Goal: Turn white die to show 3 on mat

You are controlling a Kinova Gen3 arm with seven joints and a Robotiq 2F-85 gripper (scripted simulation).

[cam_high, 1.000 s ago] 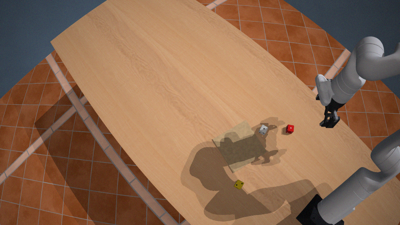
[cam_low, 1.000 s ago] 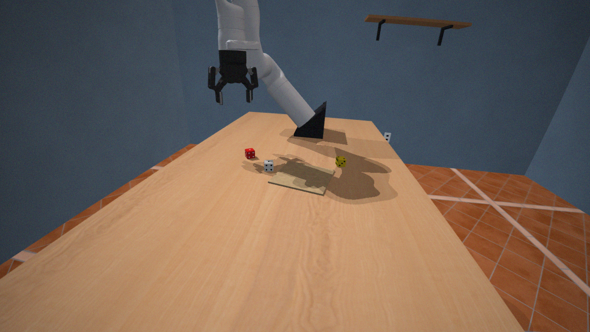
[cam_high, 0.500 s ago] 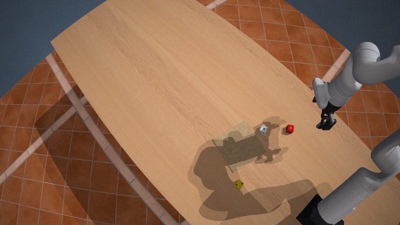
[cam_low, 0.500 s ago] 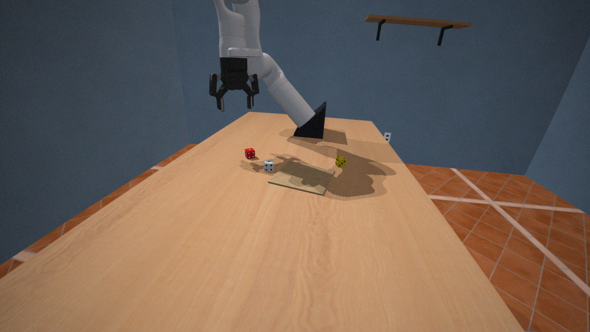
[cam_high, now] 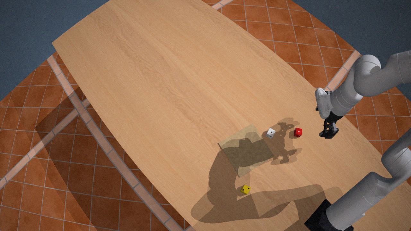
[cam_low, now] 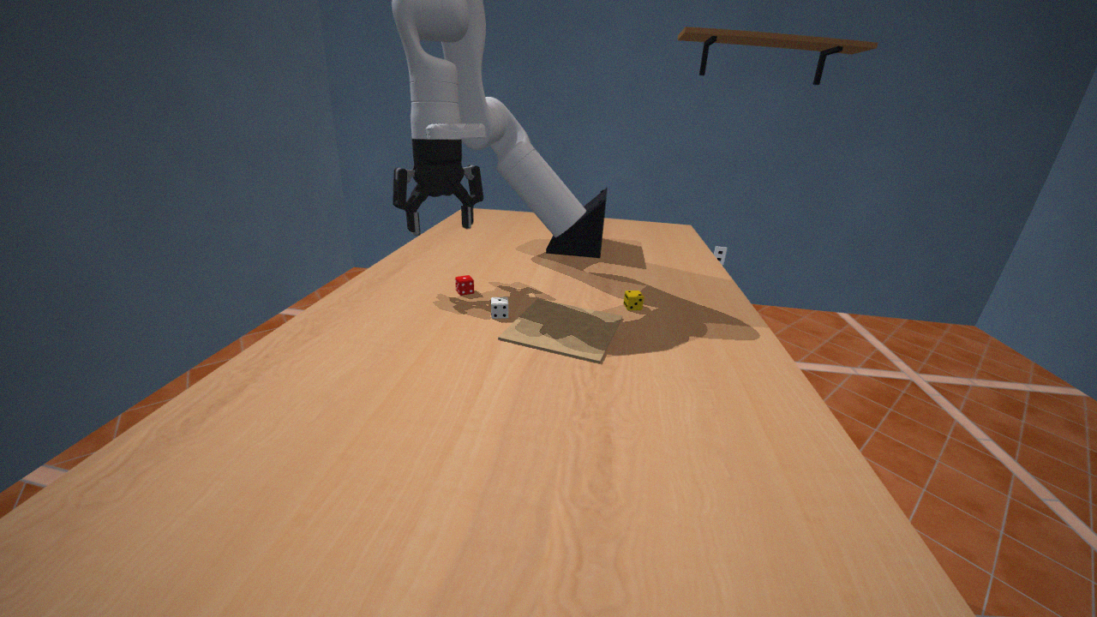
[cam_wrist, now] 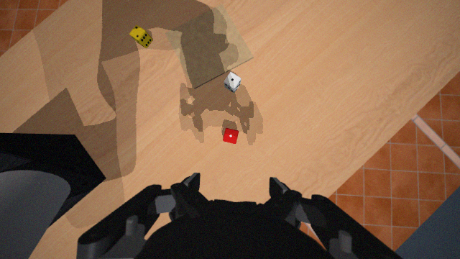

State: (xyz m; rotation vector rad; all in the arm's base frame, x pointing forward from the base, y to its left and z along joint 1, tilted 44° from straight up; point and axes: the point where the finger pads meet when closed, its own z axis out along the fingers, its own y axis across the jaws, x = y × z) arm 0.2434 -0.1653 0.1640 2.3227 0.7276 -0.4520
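The red die is 40 mm ahead of my hand, 40 mm to the left of it and 80 mm below it. From my hand the other things lie so: white die: 120 mm ahead, 110 mm to the left, 80 mm below; tan mat: 160 mm ahead, 200 mm to the left, 100 mm below; yellow die: 80 mm ahead, 320 mm to the left, 80 mm below.
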